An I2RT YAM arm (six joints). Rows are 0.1 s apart.
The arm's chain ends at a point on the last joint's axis. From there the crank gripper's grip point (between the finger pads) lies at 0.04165 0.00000 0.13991 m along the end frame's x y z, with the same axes.
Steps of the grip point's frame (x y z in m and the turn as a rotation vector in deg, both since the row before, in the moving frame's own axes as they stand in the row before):
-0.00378, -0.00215, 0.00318, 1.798, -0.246, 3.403
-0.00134, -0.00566, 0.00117, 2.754, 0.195, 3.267
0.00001, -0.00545, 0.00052, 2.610, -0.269, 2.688
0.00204, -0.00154, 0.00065, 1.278, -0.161, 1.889
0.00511, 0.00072, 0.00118, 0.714, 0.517, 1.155
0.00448, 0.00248, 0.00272, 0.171, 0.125, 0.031
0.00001, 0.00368, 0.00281, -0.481, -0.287, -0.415
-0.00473, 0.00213, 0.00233, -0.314, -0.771, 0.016
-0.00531, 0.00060, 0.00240, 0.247, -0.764, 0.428
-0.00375, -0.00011, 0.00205, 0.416, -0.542, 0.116
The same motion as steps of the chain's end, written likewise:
-0.00324, -0.00021, 0.00303, 1.798, -0.246, 3.403
-0.00194, -0.00133, 0.00142, 2.754, 0.195, 3.267
0.00056, -0.00101, 0.00043, 2.610, -0.269, 2.688
0.00240, 0.00021, 0.00055, 1.278, -0.161, 1.889
0.00384, 0.00161, 0.00157, 0.714, 0.517, 1.155
0.00417, 0.00287, 0.00281, 0.171, 0.125, 0.031
0.00071, 0.00280, 0.00261, -0.481, -0.287, -0.415
-0.00284, 0.00135, 0.00178, -0.314, -0.771, 0.016
-0.00344, 0.00090, 0.00186, 0.247, -0.764, 0.428
-0.00243, 0.00082, 0.00167, 0.416, -0.542, 0.116

